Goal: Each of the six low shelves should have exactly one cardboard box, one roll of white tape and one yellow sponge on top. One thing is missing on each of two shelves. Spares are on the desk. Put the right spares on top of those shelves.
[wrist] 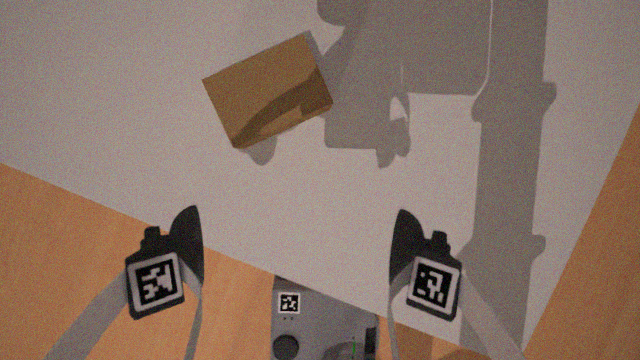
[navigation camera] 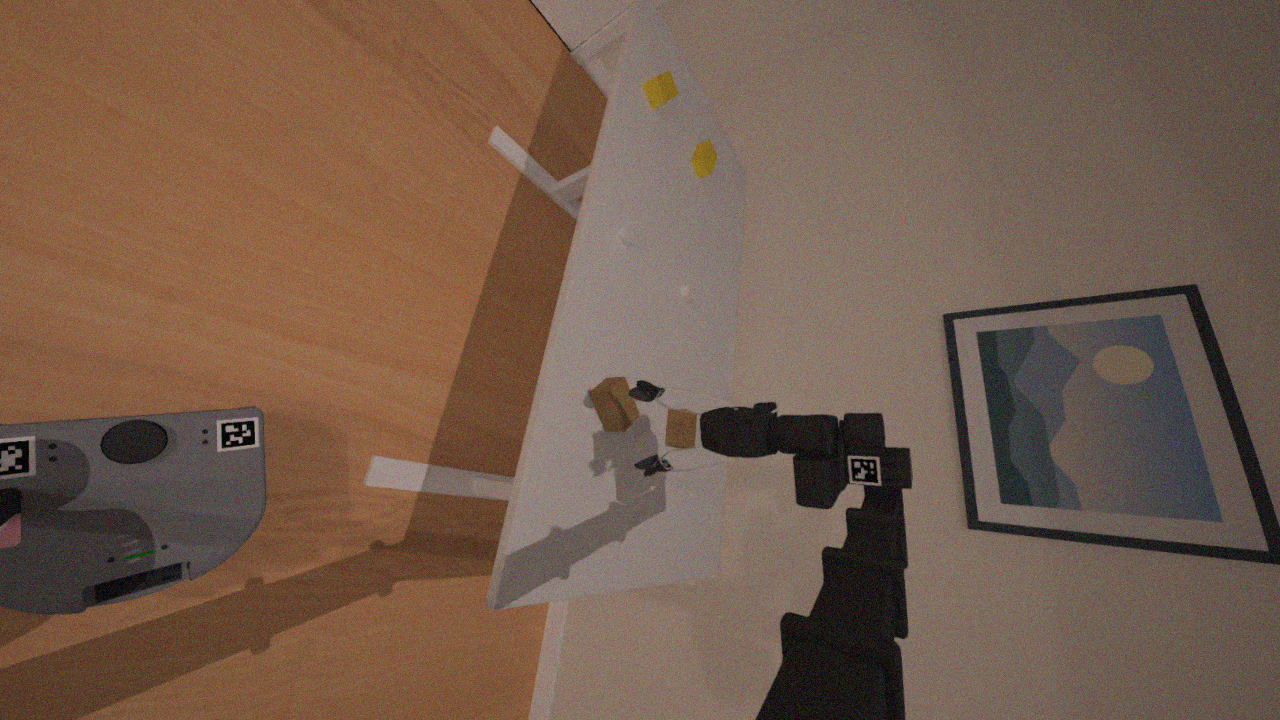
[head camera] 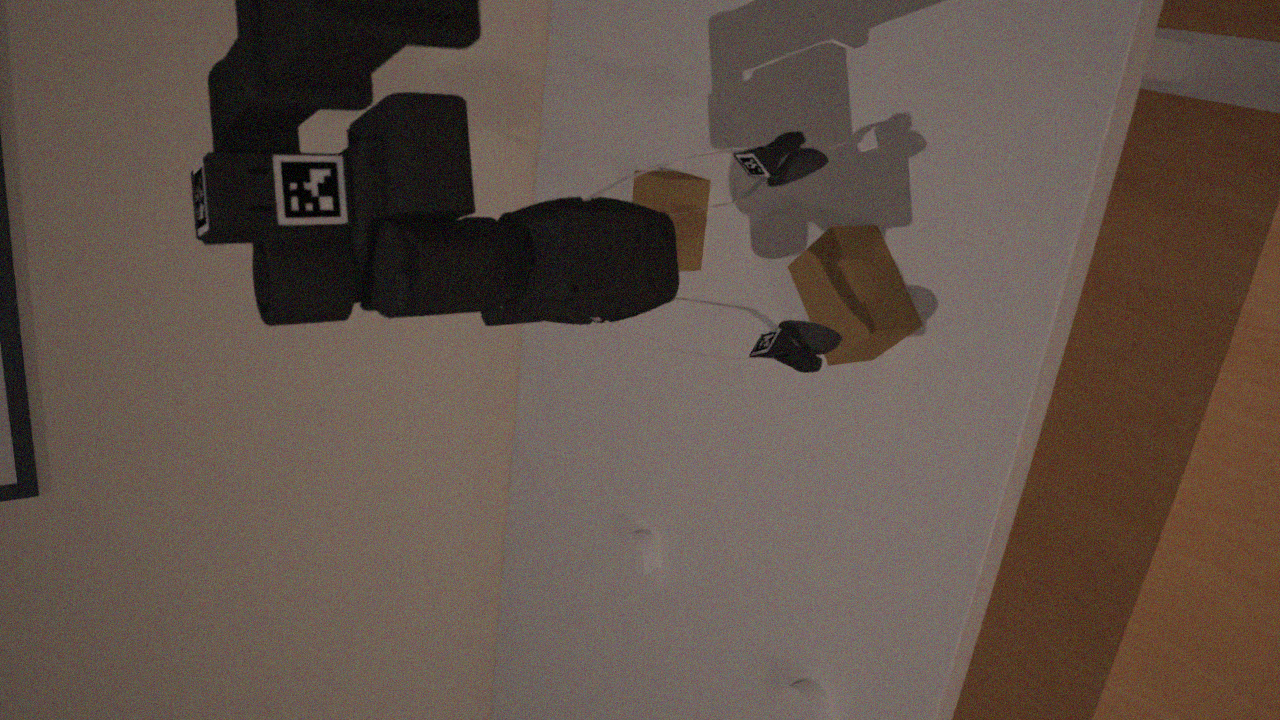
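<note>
My gripper [head camera: 810,252] [navigation camera: 650,428] [wrist: 299,235] is open, with nothing between its fingers, and hangs above the white desk [head camera: 760,501] [navigation camera: 617,313] [wrist: 115,100]. One cardboard box [head camera: 850,291] [navigation camera: 614,402] [wrist: 267,90] lies turned at an angle, ahead of the fingertips in the wrist view. A second cardboard box [head camera: 691,219] [navigation camera: 680,428] stands nearer the wall, partly hidden by the gripper body in the head view. Two white tape rolls [head camera: 650,550] [head camera: 808,694] [navigation camera: 624,236] [navigation camera: 684,290] are faint on the desk. Two yellow sponges [navigation camera: 660,90] [navigation camera: 704,158] lie at its far end. The shelves do not show.
My grey base [navigation camera: 205,492] [wrist: 325,310] stands on the wooden floor beside the desk. Desk legs [navigation camera: 429,477] [navigation camera: 523,165] reach out on that side. A framed picture [navigation camera: 957,402] hangs on the wall behind the desk. Arm shadows fall across desk and floor.
</note>
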